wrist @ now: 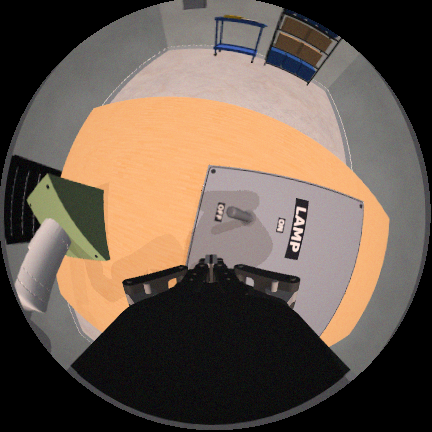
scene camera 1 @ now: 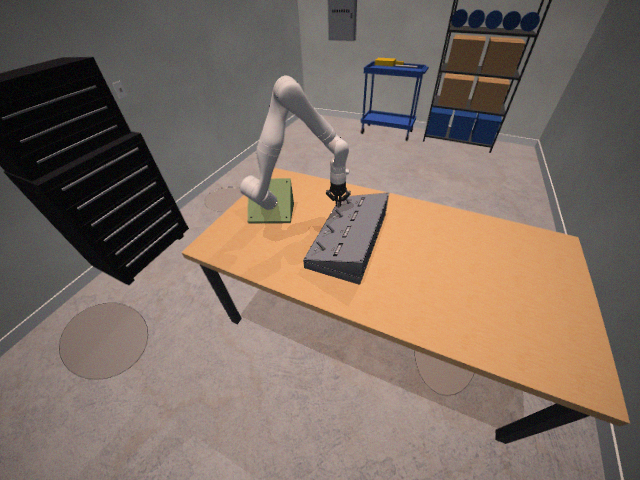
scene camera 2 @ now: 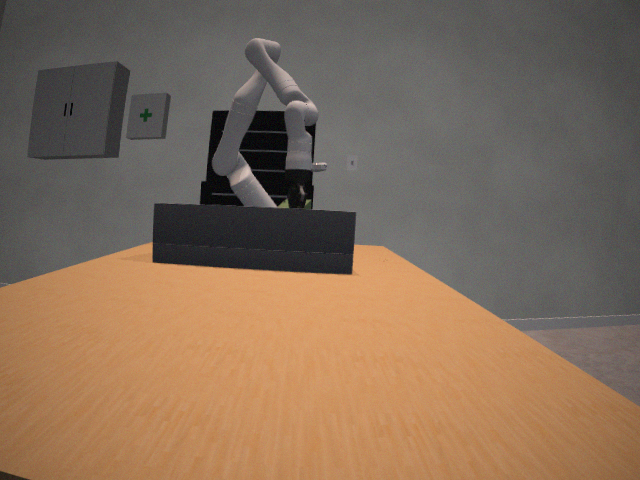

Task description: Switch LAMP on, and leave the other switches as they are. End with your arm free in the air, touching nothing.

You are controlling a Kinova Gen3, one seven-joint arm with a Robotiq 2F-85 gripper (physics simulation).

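Frame: origin at the arm's base, x right, y ahead, z up, level; metres.
Seen in the pictures: gripper, fingertip midpoint: (wrist: 210, 261) (scene camera 1: 338, 206); arm's base, link origin: (wrist: 58, 232) (scene camera 1: 269, 201).
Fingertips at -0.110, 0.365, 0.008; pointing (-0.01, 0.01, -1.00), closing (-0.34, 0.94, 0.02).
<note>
Offsets run from my fingertips to a thing's middle, as dx, dy, dz. "*": to the spot under its first point. Level surfaces: height alone.
The grey sloped switch panel @(+0.105, +0.114, -0.038) (scene camera 1: 368, 227) (scene camera 2: 253, 235) (wrist: 320, 245) stands on the table. In the wrist view the LAMP label @(-0.074, +0.096, +0.012) (wrist: 296, 229) lies at one end of it, and the LAMP lever @(-0.066, +0.014, +0.010) (wrist: 240, 214) leans toward the OFF mark @(* -0.063, -0.008, -0.024) (wrist: 219, 212), away from the ON mark @(* -0.071, +0.072, +0.004) (wrist: 280, 225). My gripper (scene camera 1: 338, 203) (wrist: 210, 261) is shut with nothing between its fingers. It is low by the panel's far end in scene camera 1, near the lever on its OFF side. I cannot tell whether it touches anything. In scene camera 2 the panel's back hides the levers and the fingertips.
Other levers (scene camera 1: 329, 228) (scene camera 1: 320, 246) stand in a row along the panel. The arm's green base block (scene camera 1: 281, 193) (wrist: 80, 215) is at one end of the wooden table @(dz -0.096) (scene camera 1: 465, 268) (scene camera 2: 310, 361) (wrist: 150, 135). A black drawer cabinet (scene camera 1: 98, 180), a blue cart (scene camera 1: 395, 69) and a shelf rack stand beyond it.
</note>
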